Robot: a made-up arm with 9 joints. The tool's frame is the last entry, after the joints. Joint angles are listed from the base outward. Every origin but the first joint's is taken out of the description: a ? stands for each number. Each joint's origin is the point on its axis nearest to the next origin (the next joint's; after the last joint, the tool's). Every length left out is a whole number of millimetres.
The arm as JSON. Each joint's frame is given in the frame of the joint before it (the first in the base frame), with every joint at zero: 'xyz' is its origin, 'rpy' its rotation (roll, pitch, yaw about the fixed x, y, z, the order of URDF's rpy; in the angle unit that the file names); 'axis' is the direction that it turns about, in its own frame. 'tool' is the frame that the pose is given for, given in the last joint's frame.
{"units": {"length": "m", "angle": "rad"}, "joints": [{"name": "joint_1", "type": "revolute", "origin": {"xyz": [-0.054, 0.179, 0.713], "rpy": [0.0, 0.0, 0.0]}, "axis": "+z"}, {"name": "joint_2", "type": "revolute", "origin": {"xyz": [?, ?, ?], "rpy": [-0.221, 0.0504, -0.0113]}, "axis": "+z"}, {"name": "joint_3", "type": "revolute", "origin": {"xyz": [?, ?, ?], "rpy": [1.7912, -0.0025, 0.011]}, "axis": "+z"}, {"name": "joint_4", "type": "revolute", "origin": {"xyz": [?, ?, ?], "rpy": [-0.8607, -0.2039, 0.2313]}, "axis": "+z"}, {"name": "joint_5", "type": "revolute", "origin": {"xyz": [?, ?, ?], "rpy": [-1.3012, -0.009, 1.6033]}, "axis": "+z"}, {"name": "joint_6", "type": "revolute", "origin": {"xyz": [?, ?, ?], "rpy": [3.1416, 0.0, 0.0]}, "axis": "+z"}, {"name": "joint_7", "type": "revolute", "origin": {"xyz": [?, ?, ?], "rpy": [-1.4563, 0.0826, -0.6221]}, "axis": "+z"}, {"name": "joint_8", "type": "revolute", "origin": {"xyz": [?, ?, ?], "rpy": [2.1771, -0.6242, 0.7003]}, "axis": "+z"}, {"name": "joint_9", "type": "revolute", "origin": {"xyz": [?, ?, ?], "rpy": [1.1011, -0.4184, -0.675]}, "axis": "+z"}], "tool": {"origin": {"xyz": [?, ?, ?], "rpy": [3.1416, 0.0, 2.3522]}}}
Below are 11 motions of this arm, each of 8 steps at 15 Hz.
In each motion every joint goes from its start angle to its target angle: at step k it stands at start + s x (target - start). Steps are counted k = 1, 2, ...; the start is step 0. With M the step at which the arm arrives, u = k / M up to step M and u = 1 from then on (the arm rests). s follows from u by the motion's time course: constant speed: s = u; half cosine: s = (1 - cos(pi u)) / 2; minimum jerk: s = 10 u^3 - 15 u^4 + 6 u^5.
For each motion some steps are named. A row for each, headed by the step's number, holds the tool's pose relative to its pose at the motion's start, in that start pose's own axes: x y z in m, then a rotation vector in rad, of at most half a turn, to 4 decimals.
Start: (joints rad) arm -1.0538 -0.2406 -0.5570 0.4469 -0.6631 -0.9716 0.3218 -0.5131 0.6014
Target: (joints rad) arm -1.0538 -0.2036 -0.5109 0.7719 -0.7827 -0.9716 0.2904 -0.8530 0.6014
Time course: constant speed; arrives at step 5
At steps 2, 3, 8:
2: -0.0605 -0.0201 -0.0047 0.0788 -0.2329 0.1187
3: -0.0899 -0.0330 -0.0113 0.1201 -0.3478 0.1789
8: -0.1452 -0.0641 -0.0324 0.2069 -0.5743 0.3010

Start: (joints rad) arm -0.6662 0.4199 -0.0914 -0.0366 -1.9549 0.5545 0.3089 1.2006 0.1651
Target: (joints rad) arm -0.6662 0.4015 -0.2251 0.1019 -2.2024 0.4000 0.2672 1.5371 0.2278
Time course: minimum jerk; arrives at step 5
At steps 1, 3, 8:
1: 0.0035 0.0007 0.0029 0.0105 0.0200 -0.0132
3: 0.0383 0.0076 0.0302 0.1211 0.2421 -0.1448
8: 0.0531 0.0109 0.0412 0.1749 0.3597 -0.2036

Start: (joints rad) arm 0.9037 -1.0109 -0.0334 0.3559 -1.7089 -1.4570 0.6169 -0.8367 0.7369
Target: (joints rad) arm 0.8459 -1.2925 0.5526 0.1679 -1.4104 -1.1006 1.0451 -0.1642 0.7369
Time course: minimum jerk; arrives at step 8
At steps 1, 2, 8:
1: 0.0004 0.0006 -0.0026 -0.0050 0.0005 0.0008
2: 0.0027 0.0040 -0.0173 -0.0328 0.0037 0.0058
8: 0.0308 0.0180 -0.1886 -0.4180 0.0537 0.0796

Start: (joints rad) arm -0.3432 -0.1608 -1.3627 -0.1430 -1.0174 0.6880 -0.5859 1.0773 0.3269
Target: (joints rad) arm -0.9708 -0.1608 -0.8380 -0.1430 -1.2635 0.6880 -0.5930 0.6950 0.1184
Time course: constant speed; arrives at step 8
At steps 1, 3, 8:
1: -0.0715 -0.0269 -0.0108 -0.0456 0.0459 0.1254
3: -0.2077 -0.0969 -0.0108 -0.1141 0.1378 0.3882
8: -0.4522 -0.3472 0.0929 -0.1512 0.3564 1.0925

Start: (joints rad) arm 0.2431 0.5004 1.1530 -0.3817 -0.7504 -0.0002 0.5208 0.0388 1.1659
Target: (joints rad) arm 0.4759 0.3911 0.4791 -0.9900 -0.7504 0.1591 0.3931 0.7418 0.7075
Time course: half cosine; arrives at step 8
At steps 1, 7, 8:
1: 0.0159 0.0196 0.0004 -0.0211 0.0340 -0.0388
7: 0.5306 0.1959 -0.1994 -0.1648 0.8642 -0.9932
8: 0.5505 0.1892 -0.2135 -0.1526 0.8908 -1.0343

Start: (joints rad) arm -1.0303 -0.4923 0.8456 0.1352 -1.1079 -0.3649 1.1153 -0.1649 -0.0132
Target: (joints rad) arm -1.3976 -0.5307 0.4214 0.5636 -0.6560 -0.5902 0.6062 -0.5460 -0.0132
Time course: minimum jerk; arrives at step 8
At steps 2, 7, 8:
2: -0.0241 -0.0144 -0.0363 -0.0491 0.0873 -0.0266
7: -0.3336 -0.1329 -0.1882 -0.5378 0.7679 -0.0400
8: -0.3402 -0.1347 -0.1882 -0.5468 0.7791 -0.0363

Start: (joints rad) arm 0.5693 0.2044 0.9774 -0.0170 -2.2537 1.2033 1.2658 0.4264 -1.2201
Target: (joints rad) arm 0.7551 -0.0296 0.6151 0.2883 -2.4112 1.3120 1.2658 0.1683 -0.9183
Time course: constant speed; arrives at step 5
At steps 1, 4, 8:
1: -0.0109 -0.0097 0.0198 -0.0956 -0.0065 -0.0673
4: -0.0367 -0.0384 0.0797 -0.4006 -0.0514 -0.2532
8: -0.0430 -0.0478 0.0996 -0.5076 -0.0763 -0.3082

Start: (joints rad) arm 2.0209 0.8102 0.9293 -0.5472 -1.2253 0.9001 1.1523 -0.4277 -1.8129
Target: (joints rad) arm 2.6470 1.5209 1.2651 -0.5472 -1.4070 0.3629 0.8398 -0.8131 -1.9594
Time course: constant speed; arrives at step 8
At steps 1, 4, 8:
1: 0.0072 -0.0784 0.0033 -0.0191 0.0066 -0.1394
4: -0.0618 -0.3228 0.0270 -0.0631 0.0398 -0.5432
8: -0.3605 -0.5604 0.0864 -0.0819 0.1102 -1.0471

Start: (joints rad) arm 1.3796 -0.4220 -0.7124 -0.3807 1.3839 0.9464 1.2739 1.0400 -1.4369
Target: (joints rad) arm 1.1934 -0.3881 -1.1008 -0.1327 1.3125 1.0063 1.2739 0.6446 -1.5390
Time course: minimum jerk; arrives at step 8
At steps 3, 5, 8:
3: -0.0281 0.0078 0.0139 -0.0664 0.0023 0.1348
5: -0.0810 0.0172 0.0282 -0.1875 -0.0097 0.3646
8: -0.1169 0.0201 0.0315 -0.2708 -0.0277 0.5089

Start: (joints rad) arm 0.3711 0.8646 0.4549 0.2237 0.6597 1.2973 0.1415 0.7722 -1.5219
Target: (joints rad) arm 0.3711 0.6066 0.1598 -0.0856 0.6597 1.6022 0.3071 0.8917 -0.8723
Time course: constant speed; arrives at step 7
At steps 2, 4, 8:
2: 0.0318 -0.0583 0.0525 0.0736 -0.1484 -0.2509
4: 0.0469 -0.1228 0.1111 0.1520 -0.2978 -0.4916
8: 0.0343 -0.2216 0.2059 0.2817 -0.5267 -0.8266

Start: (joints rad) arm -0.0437 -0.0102 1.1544 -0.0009 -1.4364 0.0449 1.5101 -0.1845 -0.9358
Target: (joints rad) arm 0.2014 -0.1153 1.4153 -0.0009 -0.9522 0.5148 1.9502 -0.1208 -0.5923
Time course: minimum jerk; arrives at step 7
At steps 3, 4, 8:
3: 0.0247 0.0376 0.0314 0.0157 -0.1059 0.1122
4: 0.0392 0.0622 0.0549 0.0272 -0.1740 0.1960
8: 0.0558 0.0932 0.0884 0.0418 -0.2567 0.3169

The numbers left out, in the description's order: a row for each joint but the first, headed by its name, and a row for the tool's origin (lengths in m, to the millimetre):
joint_2: 0.12 -0.056 0.0
joint_3: -0.065 0.086 0.0
joint_4: 0.13 0.331 0.0
joint_5: -0.14 0.086 0.0
joint_6: -0.075 0.072 0.0
joint_7: 0.098 -0.282 0.0
joint_8: -0.019 0.041 0.0
joint_9: 0.108 0.083 0.0
tool: 0.018 0.052 0.0

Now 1 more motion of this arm.
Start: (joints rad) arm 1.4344 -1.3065 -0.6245 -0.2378 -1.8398 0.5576 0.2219 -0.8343 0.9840
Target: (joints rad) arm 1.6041 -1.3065 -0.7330 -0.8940 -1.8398 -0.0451 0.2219 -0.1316 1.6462
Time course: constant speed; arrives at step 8
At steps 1, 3, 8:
1: 0.0076 -0.0086 -0.0469 -0.0693 -0.0348 -0.0816
3: 0.0382 -0.0283 -0.1404 -0.2048 -0.1341 -0.2693
8: 0.2017 -0.0971 -0.3321 -0.4454 -0.5343 -0.8803

